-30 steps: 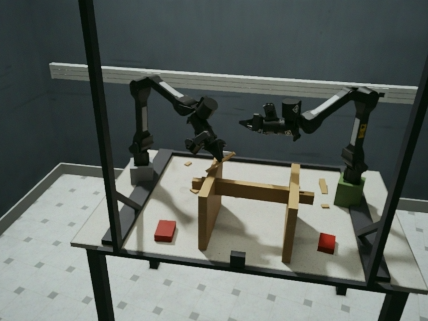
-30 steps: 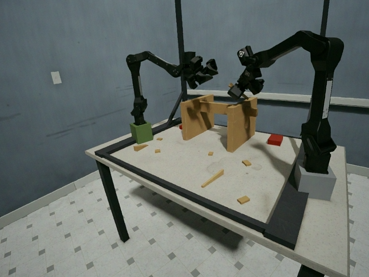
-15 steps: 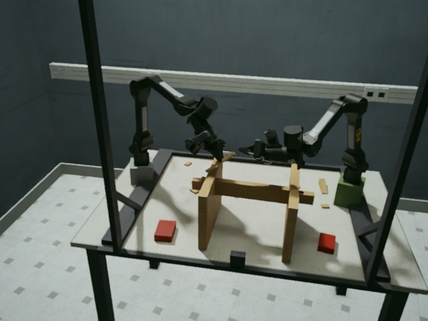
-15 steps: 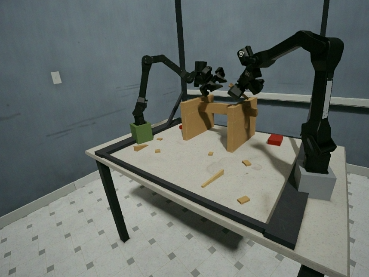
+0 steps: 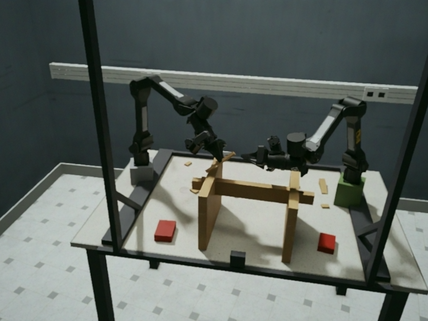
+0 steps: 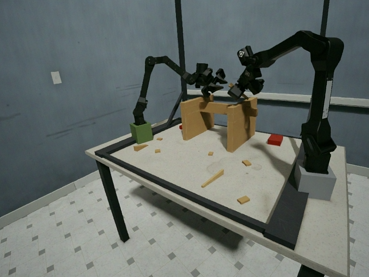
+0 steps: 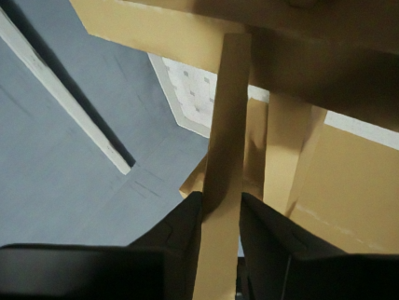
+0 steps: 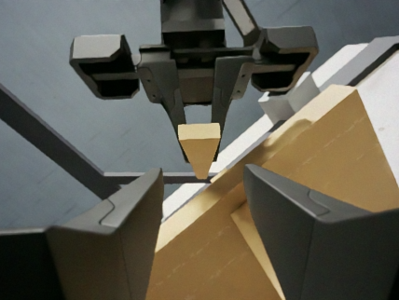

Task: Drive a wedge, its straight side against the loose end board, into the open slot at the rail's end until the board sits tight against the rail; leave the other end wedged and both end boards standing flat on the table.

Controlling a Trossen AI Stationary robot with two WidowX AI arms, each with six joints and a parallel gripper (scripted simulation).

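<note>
Now: the wooden rail 1 cm to the right of my right hand and 14 cm below it.
</note>
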